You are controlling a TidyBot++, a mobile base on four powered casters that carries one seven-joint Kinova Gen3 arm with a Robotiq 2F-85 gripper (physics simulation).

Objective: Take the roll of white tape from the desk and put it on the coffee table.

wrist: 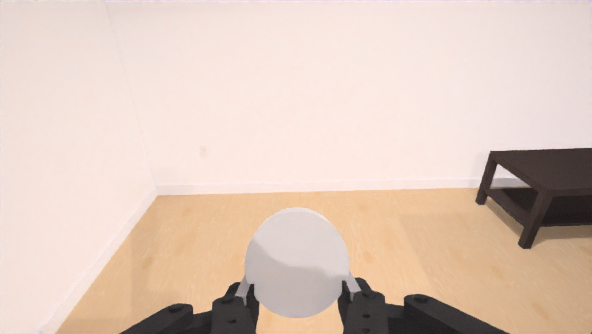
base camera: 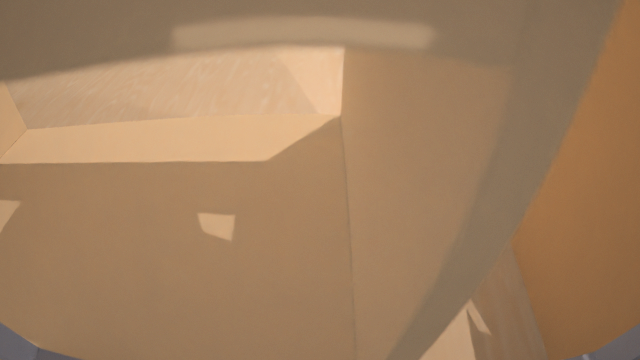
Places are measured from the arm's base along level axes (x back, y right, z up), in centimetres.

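Pixels of known places: gripper, between the fingertips: (wrist: 298,288).
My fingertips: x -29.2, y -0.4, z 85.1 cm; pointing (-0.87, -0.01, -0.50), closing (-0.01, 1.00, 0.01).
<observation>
For each thing: its top centre in the pictures, then the offset to it from my fingertips. "*": a spot on its surface instead. Level surfaces: height alone.
- tape, centre of its top: (wrist: 295,213) dx +0.0, dy +0.0, dz +5.0 cm
- dark brown coffee table, height of its surface: dz -79.7 cm
- orange-brown panel, a spot on its surface: (base camera: 590,225) * dx +2.9, dy +26.8, dz -110.5 cm
- wooden floor, height of its surface: dz -124.7 cm
A white round roll of tape (wrist: 297,260) shows its flat face in the lower middle of the wrist view. My gripper (wrist: 298,288) is shut on it, with one dark finger at its left side and one at its right. The roll is held up in the air, with wooden floor behind it. A dark brown coffee table (wrist: 555,170) with a lower shelf stands at the right of the wrist view, well beyond the gripper, cut off by the view's edge. The desk cannot be made out. The roll and gripper do not show in the base camera view.
In the base camera view, a light wooden piece of furniture (base camera: 150,260) is very close and fills much of the view. An orange-brown panel (base camera: 590,225) stands at the right. In the wrist view, white walls (wrist: 325,90) meet the wooden floor (wrist: 200,235) at a corner on the left.
</observation>
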